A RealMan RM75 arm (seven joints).
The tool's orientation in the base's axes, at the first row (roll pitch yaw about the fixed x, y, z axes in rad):
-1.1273 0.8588 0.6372
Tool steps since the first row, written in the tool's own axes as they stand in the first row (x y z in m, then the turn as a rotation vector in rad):
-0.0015 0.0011 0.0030 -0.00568 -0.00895 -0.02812
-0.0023 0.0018 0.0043 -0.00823 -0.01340 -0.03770
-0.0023 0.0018 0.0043 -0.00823 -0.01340 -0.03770
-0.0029 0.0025 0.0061 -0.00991 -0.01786 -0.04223
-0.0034 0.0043 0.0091 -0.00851 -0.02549 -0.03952
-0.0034 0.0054 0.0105 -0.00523 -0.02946 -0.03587
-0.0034 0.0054 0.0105 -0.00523 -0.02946 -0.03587
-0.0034 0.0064 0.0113 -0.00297 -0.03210 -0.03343
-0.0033 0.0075 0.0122 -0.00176 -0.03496 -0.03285
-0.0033 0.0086 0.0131 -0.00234 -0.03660 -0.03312
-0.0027 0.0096 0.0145 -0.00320 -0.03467 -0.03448
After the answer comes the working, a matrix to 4 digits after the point.
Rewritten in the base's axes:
-0.0025 0.0021 0.0013 0.01199 -0.02750 0.00170
-0.0038 0.0029 0.0019 0.01688 -0.03703 0.00357
-0.0038 0.0029 0.0019 0.01688 -0.03703 0.00357
-0.0052 0.0043 0.0024 0.02084 -0.04157 0.00620
-0.0078 0.0068 0.0026 0.02697 -0.03806 0.01041
-0.0090 0.0080 0.0023 0.03088 -0.03318 0.01129
-0.0090 0.0080 0.0023 0.03088 -0.03318 0.01129
-0.0101 0.0087 0.0020 0.03351 -0.02990 0.01182
-0.0111 0.0095 0.0015 0.03629 -0.02872 0.01275
-0.0123 0.0102 0.0011 0.03738 -0.02909 0.01409
-0.0132 0.0117 0.0004 0.03575 -0.03079 0.01322

The tool's axes in the first row as the columns of a matrix, in the base's axes (rounded; the answer above uses it unrounded):
0.5251 -0.8049 -0.2763
0.3887 -0.0619 0.9193
-0.7571 -0.5901 0.2804

